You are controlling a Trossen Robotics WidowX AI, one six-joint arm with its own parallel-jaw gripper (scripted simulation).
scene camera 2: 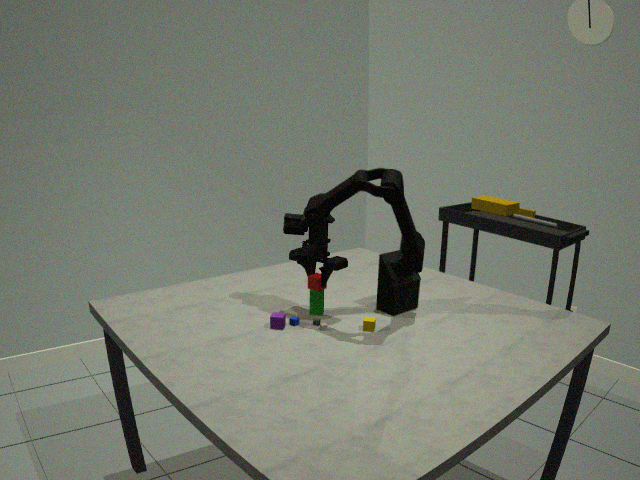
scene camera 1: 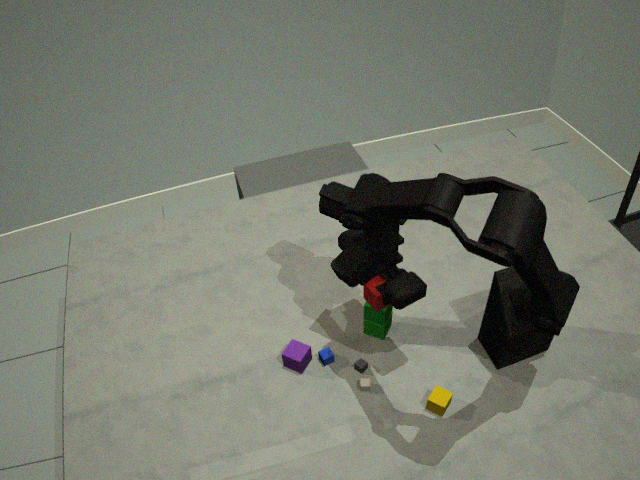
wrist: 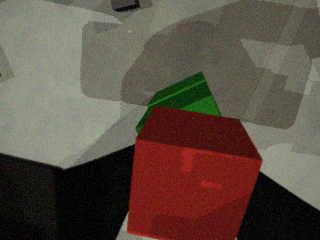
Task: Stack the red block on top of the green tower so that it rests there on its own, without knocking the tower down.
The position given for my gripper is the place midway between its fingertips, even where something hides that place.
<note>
In view: my gripper (scene camera 1: 379, 296), a red block (wrist: 189, 168) and a purple block (scene camera 1: 297, 355).
My gripper is seen too in scene camera 2 (scene camera 2: 317, 285) and in the wrist view (wrist: 189, 159). The wrist view does not show the purple block: it is out of frame.
</note>
